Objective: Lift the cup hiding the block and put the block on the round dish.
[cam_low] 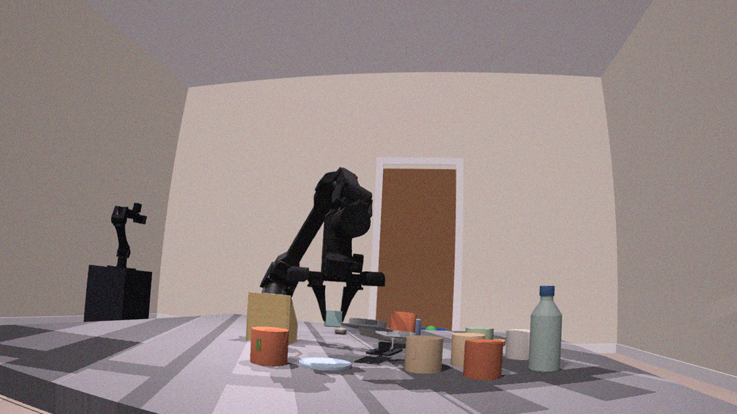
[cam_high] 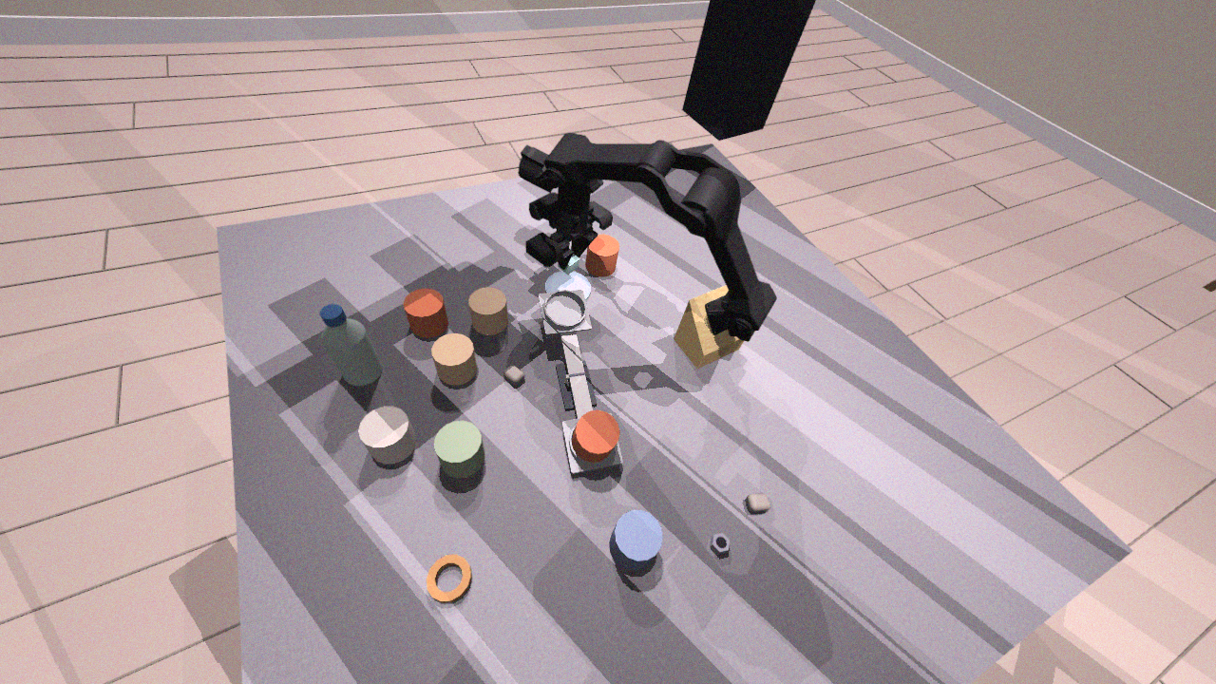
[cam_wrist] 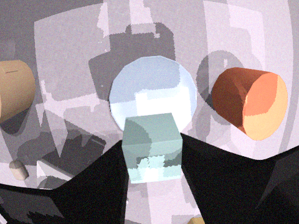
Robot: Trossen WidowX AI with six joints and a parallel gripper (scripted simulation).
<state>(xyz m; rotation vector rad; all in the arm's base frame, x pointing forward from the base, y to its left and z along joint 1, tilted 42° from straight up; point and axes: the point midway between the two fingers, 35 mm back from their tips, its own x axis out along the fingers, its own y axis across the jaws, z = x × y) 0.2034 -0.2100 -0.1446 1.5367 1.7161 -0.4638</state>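
Now: gripper tip 10 mm past the round pale blue dish, 10 mm to the left of it and 80 mm above it. Round my gripper tip: bottle 420 mm ahead, 10 mm to the left, 30 mm above; then balance 100 mm ahead, 220 mm to the left, 50 mm below; then teal block right at my gripper tip.
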